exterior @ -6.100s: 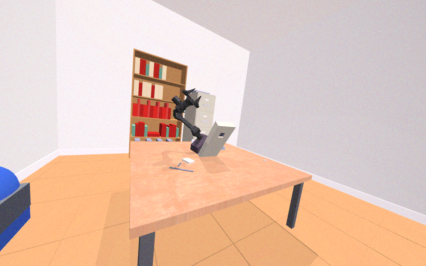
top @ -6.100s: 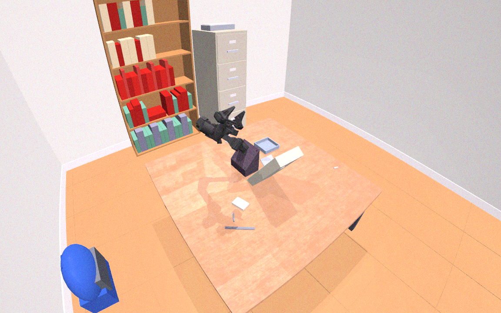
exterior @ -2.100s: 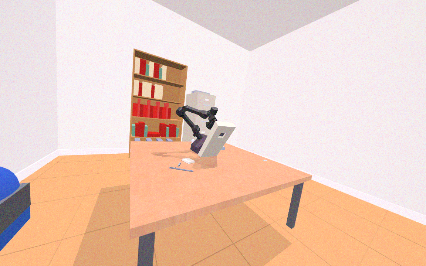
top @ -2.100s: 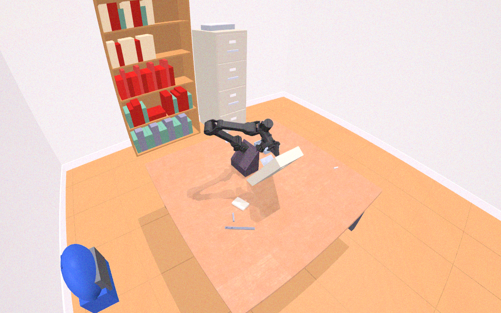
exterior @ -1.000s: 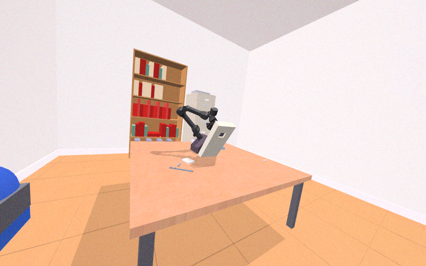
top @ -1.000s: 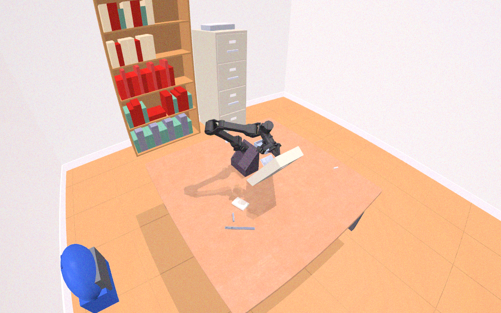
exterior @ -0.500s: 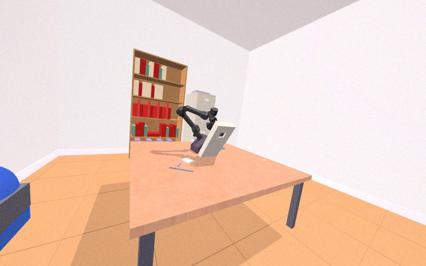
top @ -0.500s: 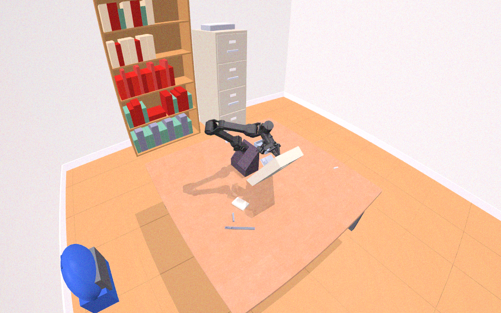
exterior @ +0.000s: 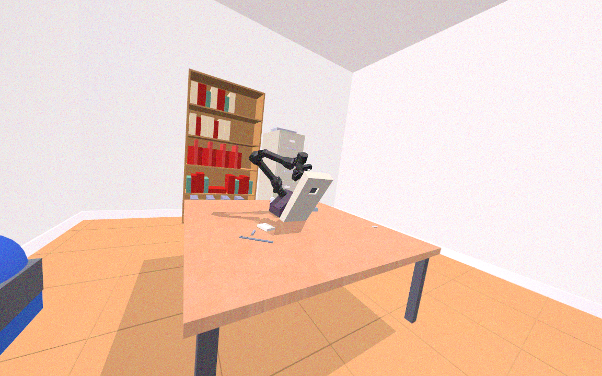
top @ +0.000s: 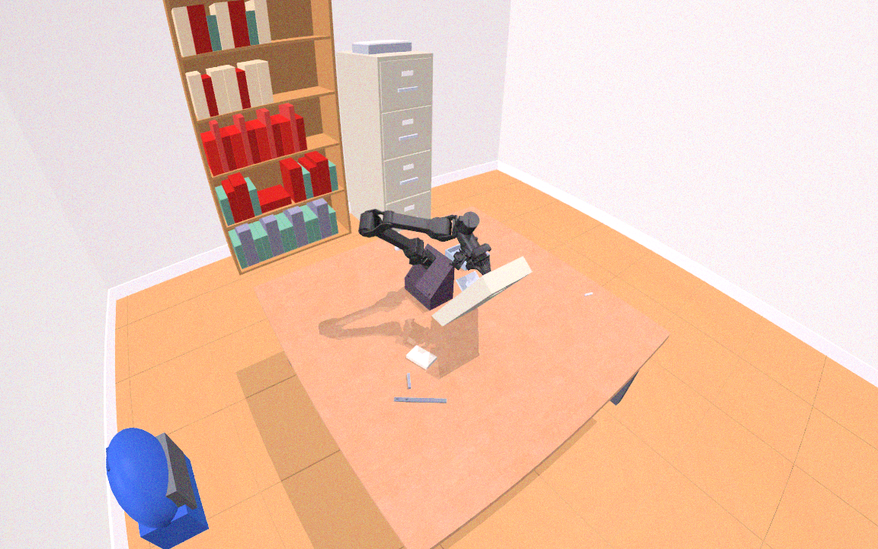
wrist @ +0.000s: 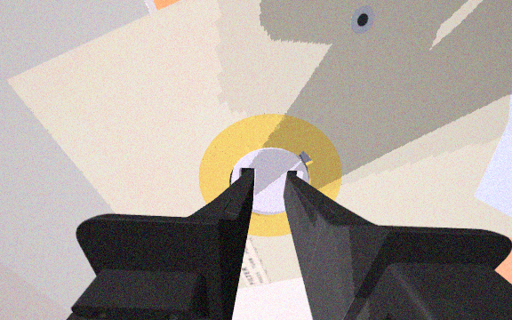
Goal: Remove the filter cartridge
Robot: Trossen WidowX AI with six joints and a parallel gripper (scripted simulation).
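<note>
Right now my gripper tip is 10 mm short of the round filter cartridge and 10 mm above it. The rest, counted from my gripper tip: white pad: 260 mm below, 250 mm to the right, 30 mm behind; then blue-grey tray: 440 mm behind, 260 mm below, 250 mm to the left; then short grey piece: 340 mm to the right, 260 mm below, 30 mm ahead.
</note>
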